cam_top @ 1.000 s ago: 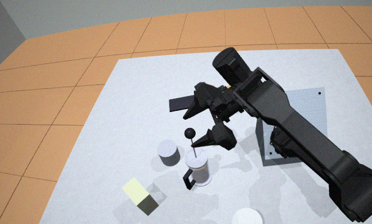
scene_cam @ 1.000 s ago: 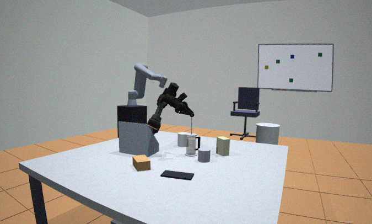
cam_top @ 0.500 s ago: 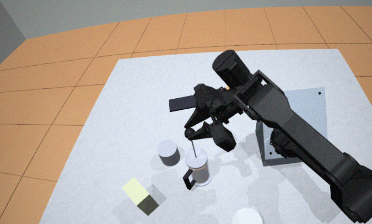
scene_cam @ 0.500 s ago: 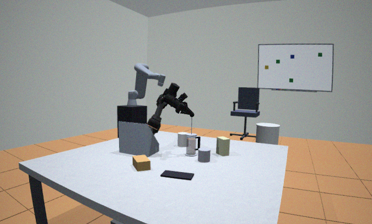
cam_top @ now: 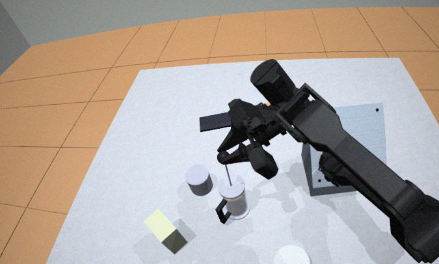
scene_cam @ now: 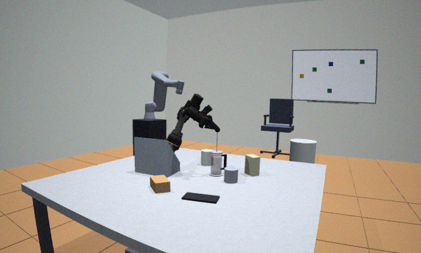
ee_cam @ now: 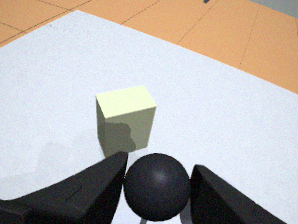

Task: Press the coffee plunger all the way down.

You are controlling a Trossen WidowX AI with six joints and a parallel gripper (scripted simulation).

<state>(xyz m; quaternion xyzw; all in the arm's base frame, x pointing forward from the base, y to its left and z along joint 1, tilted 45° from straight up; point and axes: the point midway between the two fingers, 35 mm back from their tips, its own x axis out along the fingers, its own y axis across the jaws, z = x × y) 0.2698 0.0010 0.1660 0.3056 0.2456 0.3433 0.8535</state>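
Now: gripper tip 130 mm above the glass coffee press and 10 mm to the right of it. From my gripper tip the other things lie so: grey cylinder: 230 mm below, 120 mm ahead, 60 mm to the right; orange block: 370 mm to the right, 240 mm below, 90 mm behind.
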